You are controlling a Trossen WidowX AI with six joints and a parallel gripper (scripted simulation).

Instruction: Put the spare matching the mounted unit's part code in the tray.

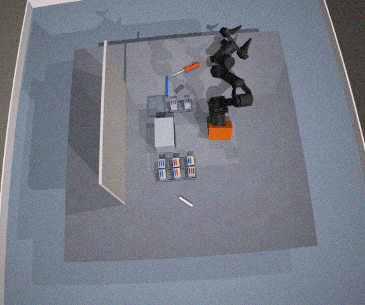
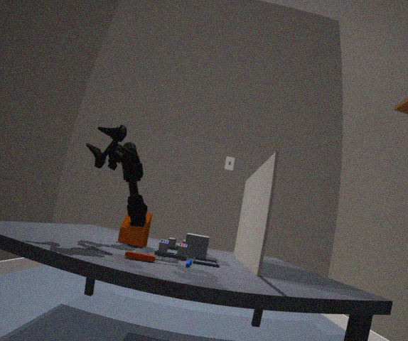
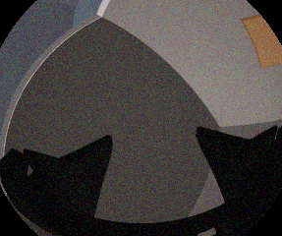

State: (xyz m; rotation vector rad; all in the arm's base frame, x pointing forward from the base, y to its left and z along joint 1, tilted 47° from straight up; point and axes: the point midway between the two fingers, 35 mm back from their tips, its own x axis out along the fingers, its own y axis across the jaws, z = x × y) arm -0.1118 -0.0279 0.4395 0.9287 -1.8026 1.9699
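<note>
The grey spare is 470 mm ahead of my gripper tip, 530 mm to the left of it and 340 mm below it. Round my gripper tip: mounted unit: 450 mm ahead, 390 mm to the left, 340 mm below; then blue pen: 430 mm ahead, 50 mm to the left, 380 mm below; then tray: 500 mm ahead, 180 mm to the left, 380 mm below.
</note>
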